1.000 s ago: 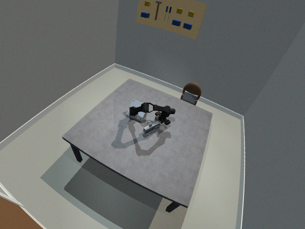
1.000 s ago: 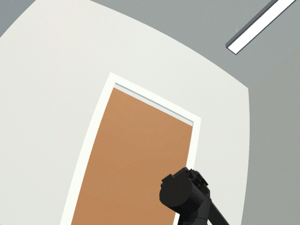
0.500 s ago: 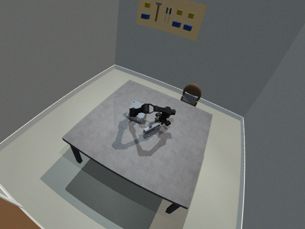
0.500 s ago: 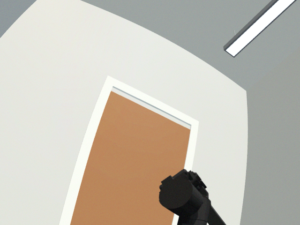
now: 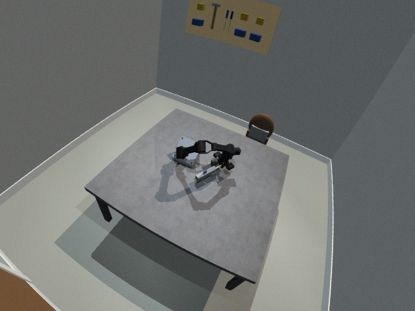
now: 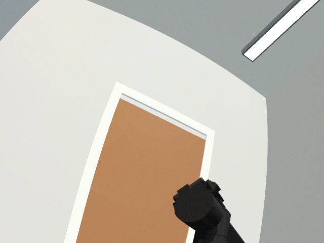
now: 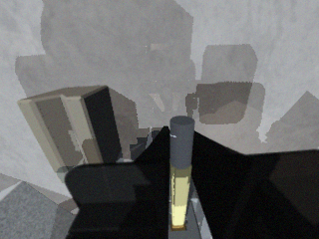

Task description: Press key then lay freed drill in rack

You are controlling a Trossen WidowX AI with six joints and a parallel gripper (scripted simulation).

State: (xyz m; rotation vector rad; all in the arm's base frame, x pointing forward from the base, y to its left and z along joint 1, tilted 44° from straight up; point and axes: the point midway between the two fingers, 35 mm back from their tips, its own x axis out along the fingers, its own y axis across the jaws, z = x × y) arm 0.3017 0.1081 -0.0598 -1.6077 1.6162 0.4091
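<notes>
My gripper tip is 10 mm past the drill, 40 mm to the left of it and 30 mm below it. The rest, counted from my gripper tip: grey fixture block: 50 mm behind, 150 mm to the right, 30 mm above; then rack: 70 mm behind, 30 mm to the left; then blue key: 60 mm behind, 180 mm to the right, 40 mm above.
</notes>
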